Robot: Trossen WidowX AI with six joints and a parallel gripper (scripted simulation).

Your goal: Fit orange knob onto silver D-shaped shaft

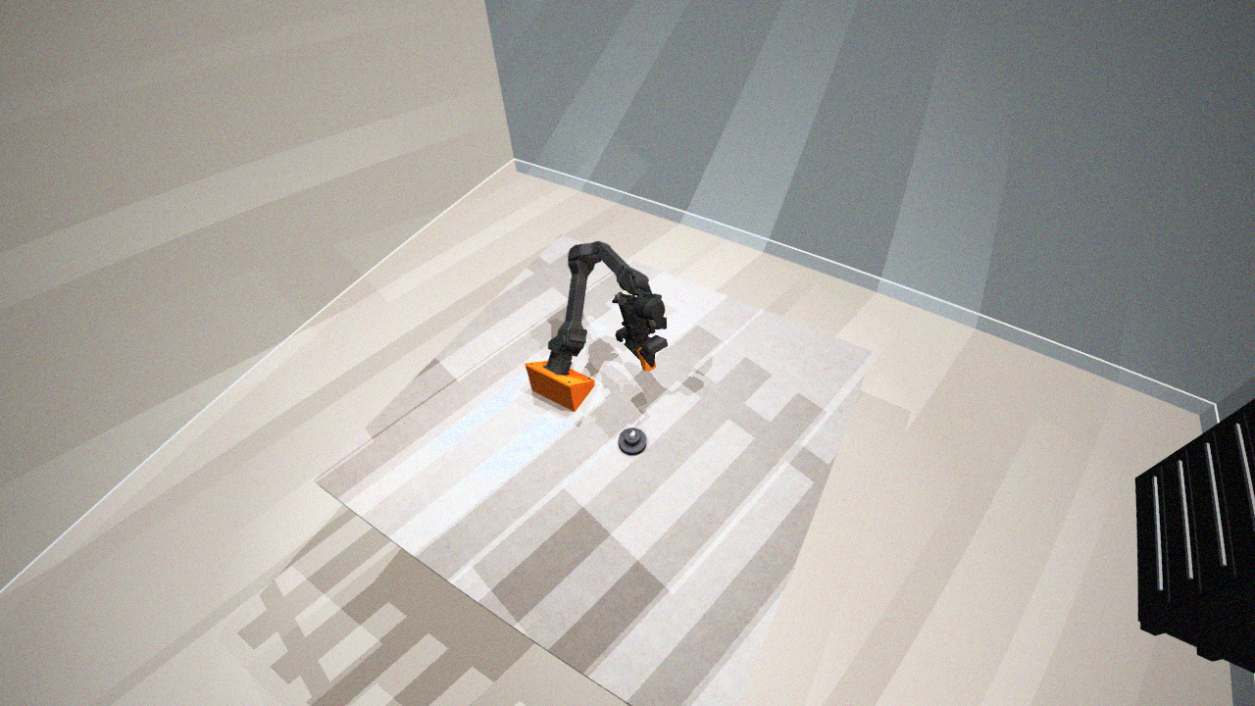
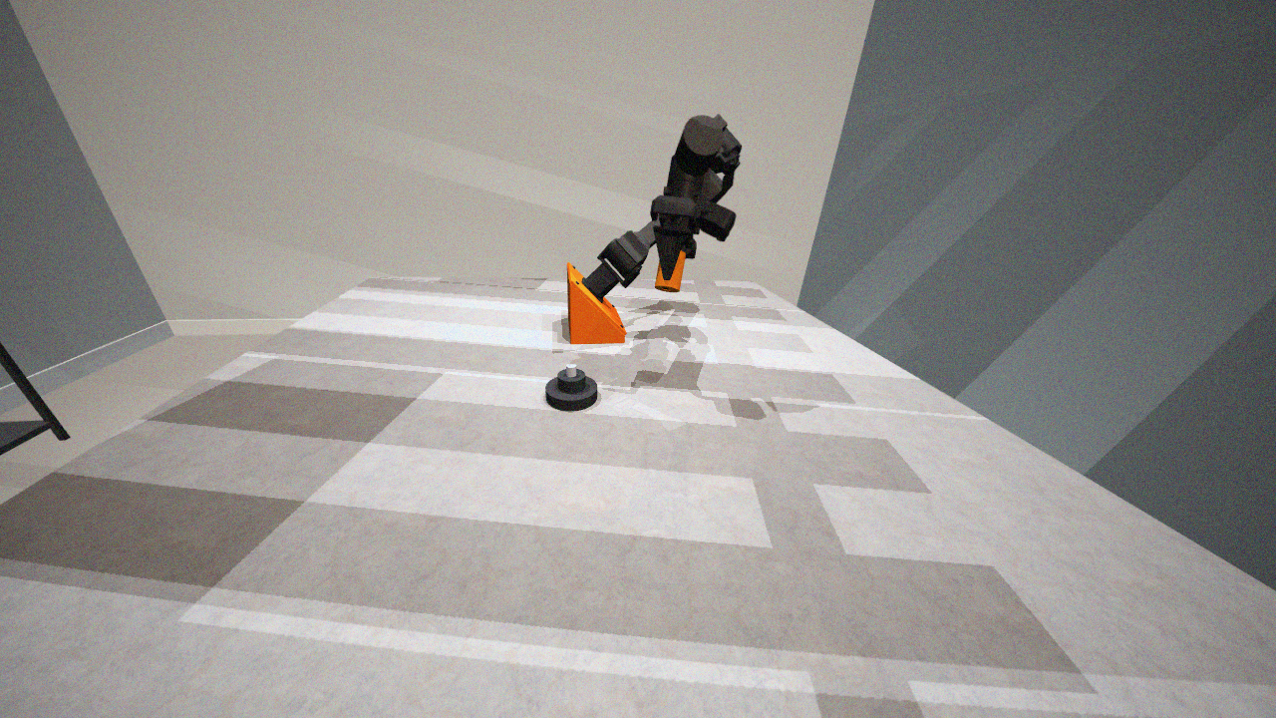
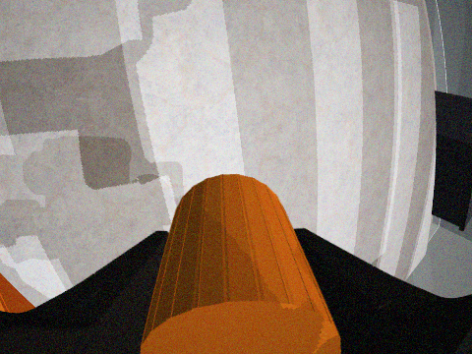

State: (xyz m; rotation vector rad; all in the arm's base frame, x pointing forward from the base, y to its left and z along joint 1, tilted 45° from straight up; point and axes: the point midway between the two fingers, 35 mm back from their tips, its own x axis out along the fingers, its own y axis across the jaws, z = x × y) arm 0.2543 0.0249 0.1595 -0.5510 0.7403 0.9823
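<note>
The orange knob is 30 mm above my gripper tip, 20 mm behind it and 10 mm to the left of it. Also, from my gripper tip: round dark pedestal: 150 mm to the right, 150 mm below, 50 mm ahead.
</note>
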